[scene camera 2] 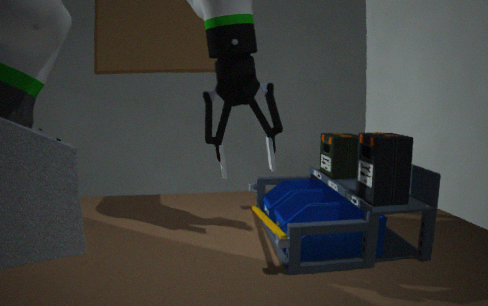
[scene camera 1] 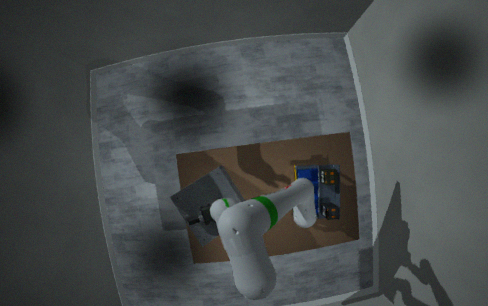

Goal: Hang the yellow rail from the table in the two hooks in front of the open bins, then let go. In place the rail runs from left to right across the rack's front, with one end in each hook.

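Frame: origin at the arm's base, x ahead, y left, z up, level; centimetres.
Seen in the pictures: gripper, fingertip midpoint: (scene camera 2: 248, 173).
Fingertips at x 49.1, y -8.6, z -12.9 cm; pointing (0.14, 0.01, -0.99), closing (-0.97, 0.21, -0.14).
A point is followed by its place in that frame.
The yellow rail (scene camera 1: 295, 172) @[x 56.3, y 4.8, z -24.7 cm] (scene camera 2: 270, 222) @[x 51.4, y -14.3, z -21.7 cm] is at the rack's front. In scene camera 2 its near end lies at the near hook (scene camera 2: 283, 242) @[x 47.6, y -27.7, z -20.4 cm]. Its far end shows below the far hook (scene camera 2: 252, 187) @[x 57.0, y 9.5, z -20.6 cm], apart from it, so the rail looks tilted. The rack (scene camera 2: 327, 224) @[x 54.9, y -28.9, z -18.0 cm] holds blue open bins (scene camera 1: 306, 173) (scene camera 2: 320, 200) behind the rail. My gripper (scene camera 2: 248, 174) @[x 49.1, y -8.6, z -12.9 cm] is open and empty, its fingers pointing down, well above the rail and the rack's front. In scene camera 1 the arm hides the gripper and part of the rail.
A green-black box (scene camera 1: 329, 176) @[x 73.3, y -1.7, z -6.8 cm] (scene camera 2: 339, 156) @[x 71.5, y -7.2, z -11.0 cm] and a black box (scene camera 1: 331, 211) @[x 67.9, y -23.5, z -4.2 cm] (scene camera 2: 385, 170) @[x 66.4, y -28.9, z -9.9 cm] stand on the rack's upper shelf. The grey robot pedestal (scene camera 1: 200, 187) @[x -6.0, y 15.9, z 0.7 cm] (scene camera 2: 40, 195) @[x 9.5, y -10.4, z -14.1 cm] stands left of the rack on the brown table (scene camera 1: 320, 142) @[x 81.8, y 20.4, z -26.5 cm] (scene camera 2: 165, 270) @[x 30.1, y -19.2, z -26.4 cm]. A wall rises at the right.
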